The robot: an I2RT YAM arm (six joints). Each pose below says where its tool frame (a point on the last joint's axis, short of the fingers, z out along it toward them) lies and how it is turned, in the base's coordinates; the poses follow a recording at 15 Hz.
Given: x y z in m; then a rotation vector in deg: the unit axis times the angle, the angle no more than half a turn.
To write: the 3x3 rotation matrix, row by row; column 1 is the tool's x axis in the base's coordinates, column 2 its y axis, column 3 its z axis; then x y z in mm. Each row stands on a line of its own. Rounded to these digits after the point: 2 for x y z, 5 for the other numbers.
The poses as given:
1: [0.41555 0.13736 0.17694 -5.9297 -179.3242 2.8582]
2: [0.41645 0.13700 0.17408 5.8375 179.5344 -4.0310]
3: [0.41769 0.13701 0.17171 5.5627 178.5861 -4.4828]
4: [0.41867 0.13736 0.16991 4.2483 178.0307 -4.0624]
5: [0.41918 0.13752 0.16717 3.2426 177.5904 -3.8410]
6: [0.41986 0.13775 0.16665 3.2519 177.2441 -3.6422]
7: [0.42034 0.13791 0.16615 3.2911 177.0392 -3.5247]
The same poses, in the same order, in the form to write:
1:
-0.99777 0.06589 -0.01073
0.06620 0.99731 -0.03151
0.00863 -0.03215 -0.99945
415.55 137.36 176.94

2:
-0.99787 0.06505 0.00422
0.06480 0.99688 -0.04502
-0.00713 -0.04465 -0.99898
416.45 137.00 174.08

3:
-0.99782 0.06275 0.02060
0.06163 0.99680 -0.05081
-0.02373 -0.04943 -0.99850
417.69 137.01 171.71

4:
-0.99833 0.04841 0.03157
0.04692 0.99782 -0.04635
-0.03374 -0.04480 -0.99843
418.67 137.36 169.91

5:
-0.99850 0.03736 0.04000
0.03559 0.99840 -0.04395
-0.04158 -0.04246 -0.99823
419.18 137.52 167.17

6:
-0.99823 0.03761 0.04614
0.03568 0.99848 -0.04190
-0.04764 -0.04018 -0.99806
419.86 137.75 166.65

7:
-0.99803 0.03813 0.04975
0.03612 0.99852 -0.04070
-0.05123 -0.03882 -0.99793
420.34 137.91 166.15

